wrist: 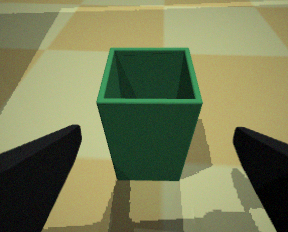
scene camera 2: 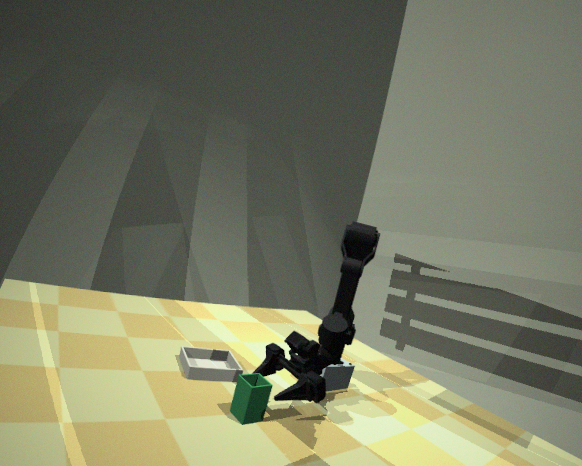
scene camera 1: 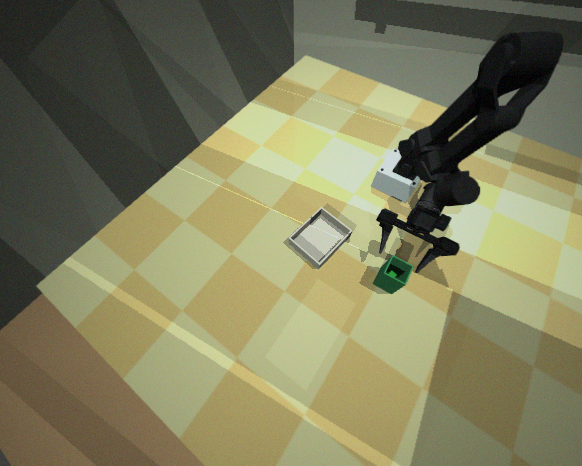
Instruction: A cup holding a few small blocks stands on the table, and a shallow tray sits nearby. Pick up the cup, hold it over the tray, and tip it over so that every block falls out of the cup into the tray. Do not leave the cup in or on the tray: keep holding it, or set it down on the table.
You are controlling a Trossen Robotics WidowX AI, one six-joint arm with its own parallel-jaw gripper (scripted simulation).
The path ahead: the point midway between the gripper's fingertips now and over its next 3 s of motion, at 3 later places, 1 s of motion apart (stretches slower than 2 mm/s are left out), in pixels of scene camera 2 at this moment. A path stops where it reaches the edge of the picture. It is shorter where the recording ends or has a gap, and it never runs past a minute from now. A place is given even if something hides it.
My gripper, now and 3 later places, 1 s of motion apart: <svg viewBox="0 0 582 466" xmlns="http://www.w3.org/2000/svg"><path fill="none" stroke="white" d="M262 387L243 397L241 395L244 376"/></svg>
